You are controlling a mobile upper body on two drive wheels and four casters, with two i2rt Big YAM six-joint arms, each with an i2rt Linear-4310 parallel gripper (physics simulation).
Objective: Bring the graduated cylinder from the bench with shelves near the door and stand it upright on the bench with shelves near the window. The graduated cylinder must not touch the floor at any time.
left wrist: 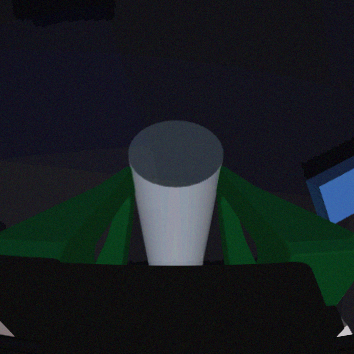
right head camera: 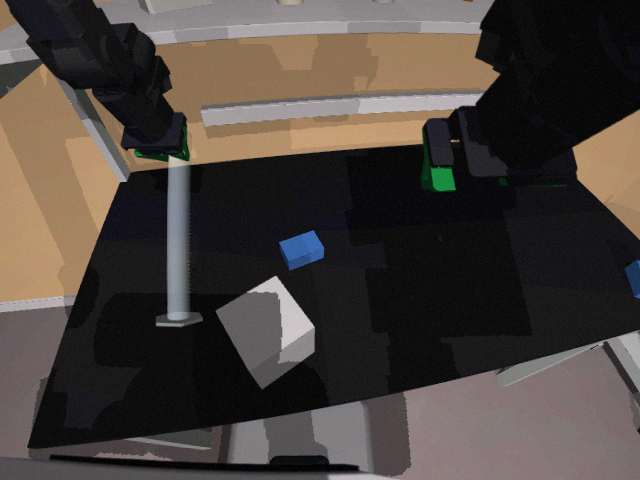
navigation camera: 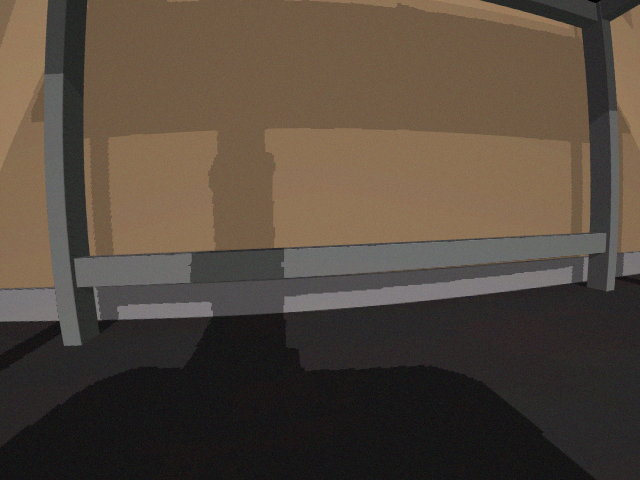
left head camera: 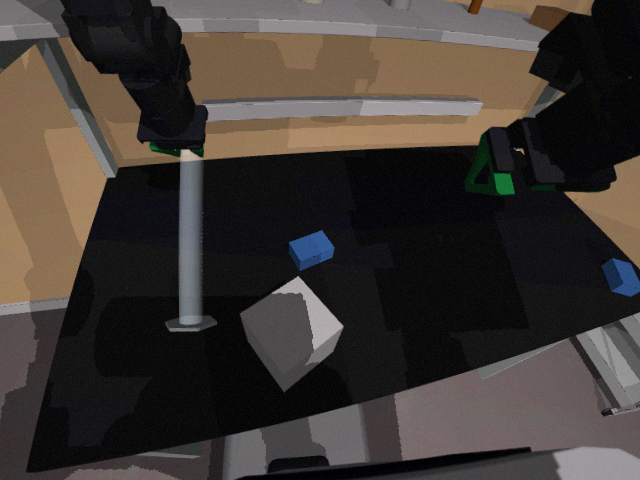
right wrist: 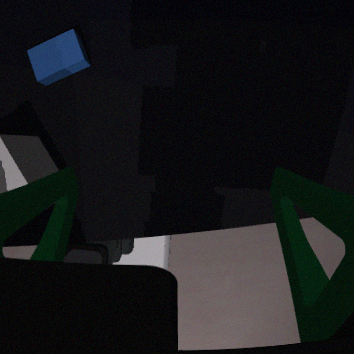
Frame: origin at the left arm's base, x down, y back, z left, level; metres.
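Seen in the pictures: left gripper, fingertip midpoint: (left wrist: 175, 177) (right head camera: 178, 158) (left head camera: 191, 154); right gripper, fingertip midpoint: (right head camera: 461, 181) (left head camera: 499, 185) (right wrist: 173, 178).
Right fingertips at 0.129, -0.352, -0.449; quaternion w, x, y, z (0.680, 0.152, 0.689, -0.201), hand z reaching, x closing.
A point is followed by its place in that frame, as x, y, z.
The graduated cylinder (left head camera: 190, 242) @(0.348, -0.433, -0.010) (right head camera: 178, 242) @(0.349, -0.433, -0.013) (left wrist: 176, 225) @(0.254, -0.547, -0.005) is a tall pale tube with a flat angular foot, upright over the left part of the black bench top (left head camera: 439, 289) @(0.496, -0.406, -0.549) (right head camera: 439, 289) @(0.496, -0.411, -0.565). My left gripper (left head camera: 191, 152) @(0.255, -0.571, -0.005) (right head camera: 178, 158) @(0.255, -0.571, -0.005) (left wrist: 175, 177) @(0.255, -0.571, -0.005) is shut on its upper end, a green finger on each side. Whether the foot touches the bench top cannot be told. My right gripper (left head camera: 532, 188) (right head camera: 485, 181) (right wrist: 173, 178) @(0.129, -0.352, -0.449) is open and empty above the right part of the bench. Neither door nor window shows.
A large white block (left head camera: 279, 325) @(0.366, -0.279, -0.173) (right head camera: 253, 320) @(0.366, -0.284, -0.176) stands right of the cylinder's foot. A blue block (left head camera: 311, 250) @(0.456, -0.494, -0.243) (right head camera: 302, 250) @(0.456, -0.494, -0.248) (right wrist: 59, 57) @(0.456, -0.504, -0.255) lies behind it, another (left head camera: 620, 277) @(0.458, -0.398, -1.083) at the right edge. A grey shelf (left head camera: 310, 24) @(0.044, -0.625, -0.218) runs above. The navigation camera shows a crossbar (navigation camera: 413, 261) @(1.271, -0.889, -0.431) between bench legs.
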